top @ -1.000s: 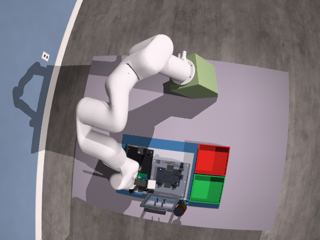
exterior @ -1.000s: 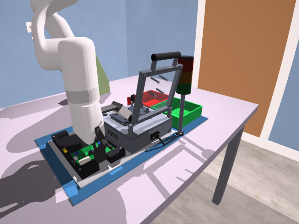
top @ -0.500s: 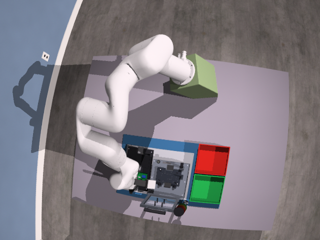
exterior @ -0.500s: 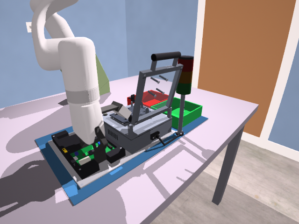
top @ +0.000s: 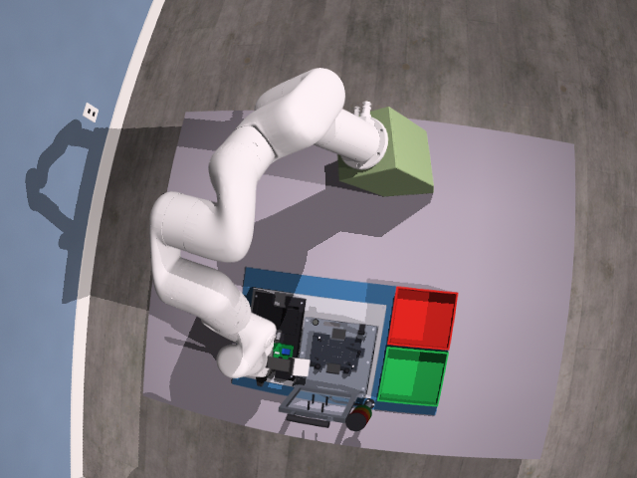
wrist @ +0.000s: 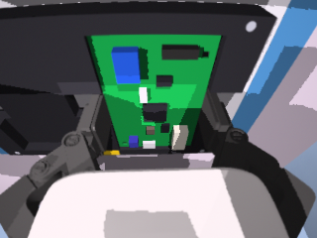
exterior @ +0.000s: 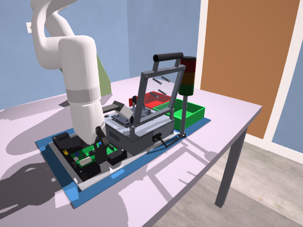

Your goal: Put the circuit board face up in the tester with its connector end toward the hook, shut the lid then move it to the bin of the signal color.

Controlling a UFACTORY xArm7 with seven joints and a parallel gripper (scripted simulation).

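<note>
The plate is 17 cm to the left of my hand, 4 cm behind it and 4 cm above it. From my hand the other things lie so: clear lid 17 cm to the left, 15 cm above, 8 cm ahead; green bin 37 cm to the left, 1 cm below, 1 cm behind; green circuit board right at my hand.
</note>
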